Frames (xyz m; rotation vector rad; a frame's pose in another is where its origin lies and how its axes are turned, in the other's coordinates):
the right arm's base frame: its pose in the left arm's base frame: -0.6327 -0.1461 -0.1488 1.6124 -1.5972 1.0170
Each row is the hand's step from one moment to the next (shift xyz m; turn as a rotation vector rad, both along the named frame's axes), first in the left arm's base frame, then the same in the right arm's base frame.
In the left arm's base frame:
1: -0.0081 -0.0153 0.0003 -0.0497 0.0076 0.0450
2: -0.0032 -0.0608 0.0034 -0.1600 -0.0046 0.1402
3: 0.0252 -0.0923 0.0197 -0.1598 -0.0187 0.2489
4: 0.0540 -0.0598 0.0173 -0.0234 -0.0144 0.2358
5: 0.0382 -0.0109 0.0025 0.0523 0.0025 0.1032
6: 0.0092 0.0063 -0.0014 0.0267 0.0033 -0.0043
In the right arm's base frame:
1: 0.0082 0.0089 0.0124 0.0372 0.0456 -0.0330
2: 0.0333 0.0062 0.0507 0.1301 0.1489 -0.0787
3: 0.0620 -0.0216 0.0723 0.2313 0.1411 -0.1201
4: 0.0426 -0.0519 0.0478 0.2124 0.0061 -0.1059
5: 0.0061 -0.0376 0.0114 0.0861 -0.0601 -0.0487
6: -0.0047 -0.0094 -0.0040 -0.0064 -0.0264 0.0015

